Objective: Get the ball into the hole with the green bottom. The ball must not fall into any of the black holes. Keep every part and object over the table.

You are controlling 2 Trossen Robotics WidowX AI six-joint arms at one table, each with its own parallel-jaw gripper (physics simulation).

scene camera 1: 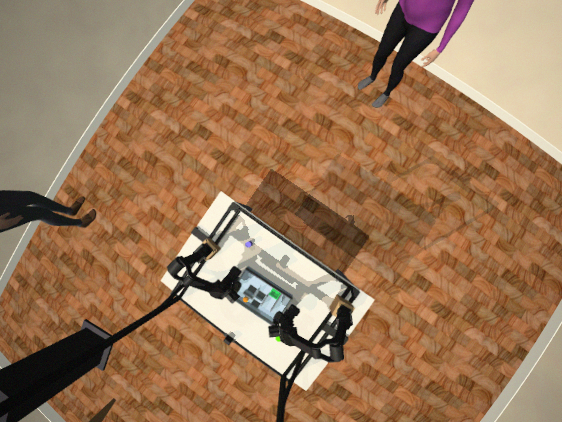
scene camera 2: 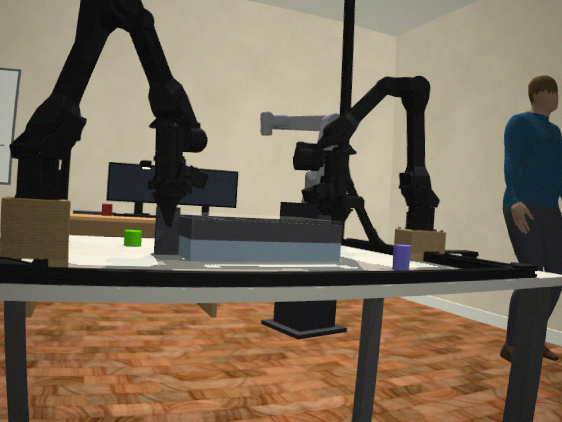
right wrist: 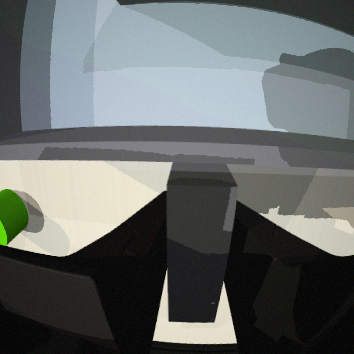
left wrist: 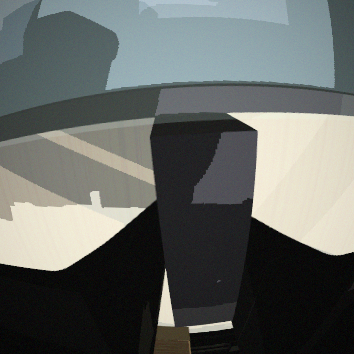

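Observation:
A grey-blue box [scene camera 1: 268, 281] [scene camera 2: 260, 251] [left wrist: 200, 101] [right wrist: 150, 151] with inner walls looks level, on or very near the table. The orange ball [scene camera 1: 245, 300] is inside it, near its lower left side in scene camera 1, close to the black holes [scene camera 1: 252, 291]. The green-bottomed hole [scene camera 1: 274, 293] is farther right. Upright dark handles stand at both box ends. My left gripper [left wrist: 187, 207] is shut on one handle [left wrist: 205, 255]. My right gripper [scene camera 2: 169, 220] [right wrist: 193, 201] is shut on the other handle [scene camera 2: 167, 242] [right wrist: 196, 280]. The ball does not show in the wrist views.
A green cylinder [scene camera 1: 278, 339] [scene camera 2: 132, 238] [right wrist: 14, 215] stands near the right gripper. A purple cylinder [scene camera 1: 249, 244] [scene camera 2: 401, 257] stands near the table's upper left part in scene camera 1. A black frame [scene camera 2: 250, 276] runs along the table edge.

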